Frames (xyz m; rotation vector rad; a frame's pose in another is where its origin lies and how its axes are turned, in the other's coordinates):
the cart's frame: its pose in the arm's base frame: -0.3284 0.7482 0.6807 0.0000 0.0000 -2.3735
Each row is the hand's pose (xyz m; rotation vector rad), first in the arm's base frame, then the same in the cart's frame.
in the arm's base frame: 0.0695 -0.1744 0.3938 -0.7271 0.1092 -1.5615
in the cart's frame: 0.3548 0.9400 -0.2869 -0.3427 -0.5807 0.7193
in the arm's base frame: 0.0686 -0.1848 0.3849 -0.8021 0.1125 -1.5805
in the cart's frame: 0.3627 0.9469 -0.2958 -0.3690 -0.6394 0.6809
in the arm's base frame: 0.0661 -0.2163 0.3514 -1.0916 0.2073 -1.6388
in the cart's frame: 0.3864 0.9678 -0.3293 -0.5353 -0.8319 0.5260
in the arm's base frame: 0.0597 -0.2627 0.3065 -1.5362 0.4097 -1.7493
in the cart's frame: 0.4232 0.9967 -0.3742 -0.8091 -1.0762 0.2054
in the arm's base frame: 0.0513 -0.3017 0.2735 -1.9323 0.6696 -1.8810
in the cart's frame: 0.4563 1.0189 -0.4072 -1.0666 -1.2220 -0.1840
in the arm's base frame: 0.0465 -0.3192 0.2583 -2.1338 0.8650 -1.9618
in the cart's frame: 0.4719 1.0282 -0.4224 -1.2142 -1.2543 -0.4331
